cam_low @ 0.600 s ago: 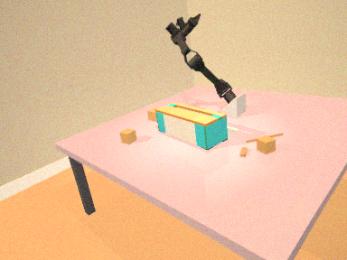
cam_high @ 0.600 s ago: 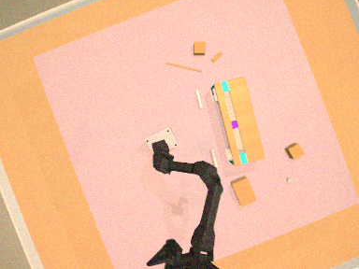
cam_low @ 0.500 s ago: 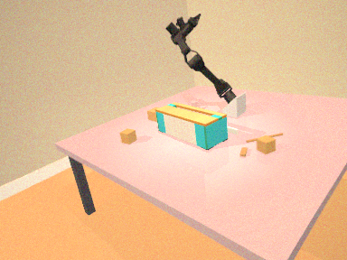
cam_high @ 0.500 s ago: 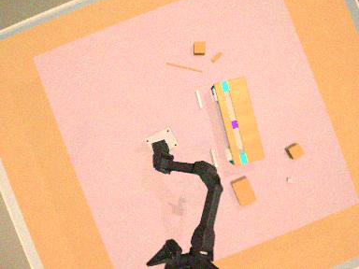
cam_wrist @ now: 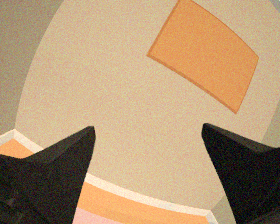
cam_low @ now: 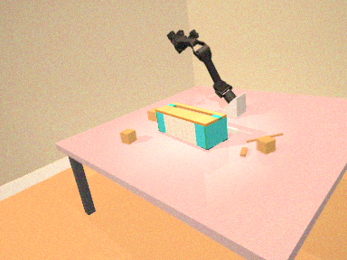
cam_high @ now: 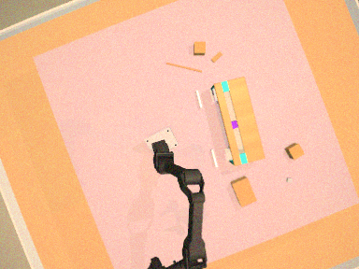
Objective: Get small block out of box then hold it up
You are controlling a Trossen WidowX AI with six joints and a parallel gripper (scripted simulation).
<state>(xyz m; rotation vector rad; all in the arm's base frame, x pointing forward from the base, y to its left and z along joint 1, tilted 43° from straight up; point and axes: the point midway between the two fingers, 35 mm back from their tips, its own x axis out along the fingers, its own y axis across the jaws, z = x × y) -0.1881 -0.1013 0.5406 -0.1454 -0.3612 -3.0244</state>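
The purple block is 53 cm ahead of my gripper tip, 44 cm to the left of it and 35 cm below it. Also, from my gripper tip: chip (78 cm to the left, 56 cm ahead, 43 cm below); then thin stick (78 cm to the left, 43 cm below, 39 cm ahead).
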